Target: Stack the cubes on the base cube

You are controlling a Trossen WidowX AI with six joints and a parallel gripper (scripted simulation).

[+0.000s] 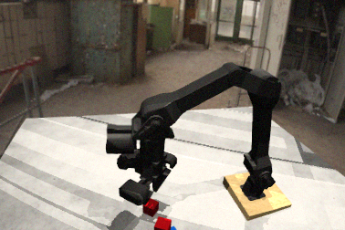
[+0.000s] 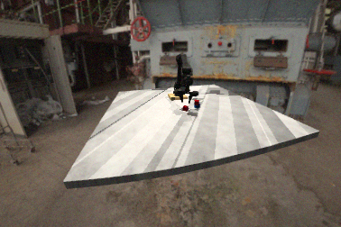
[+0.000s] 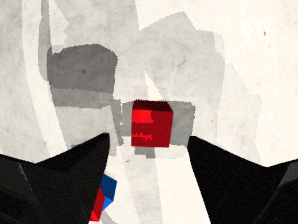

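The blue cube is 30 mm behind my gripper tip, 110 mm to the left of it and 40 mm below it.
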